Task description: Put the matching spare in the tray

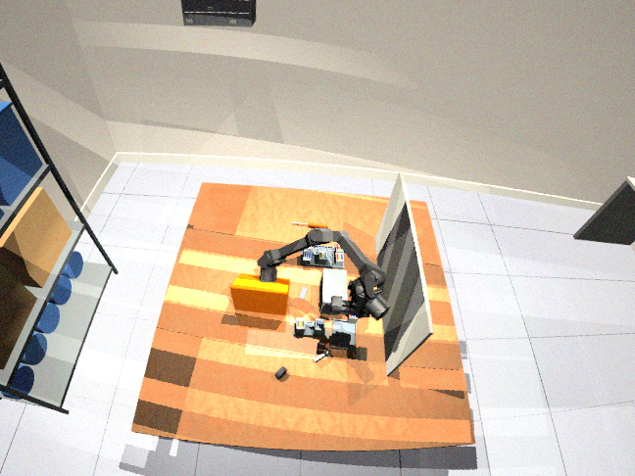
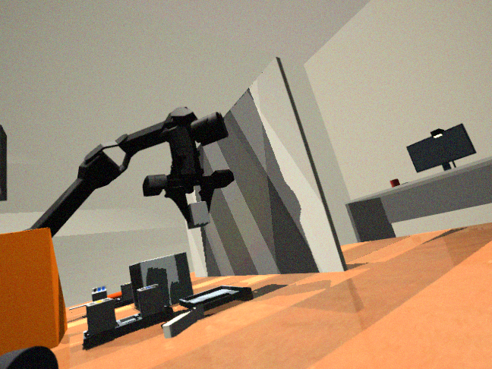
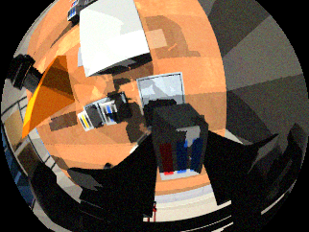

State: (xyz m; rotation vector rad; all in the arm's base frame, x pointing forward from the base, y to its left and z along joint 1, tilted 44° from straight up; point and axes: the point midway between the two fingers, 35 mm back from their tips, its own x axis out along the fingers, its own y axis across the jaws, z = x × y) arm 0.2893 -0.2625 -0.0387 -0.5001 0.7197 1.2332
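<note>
Right now my gripper tip is 10 mm past the grey tray, 10 mm to the left of it and 150 mm above it. Also, from my gripper tip: bar (110 mm behind, 100 mm to the right, 140 mm below); then rack (150 mm behind, 20 mm to the left, 150 mm below); then spare module (20 mm above).
</note>
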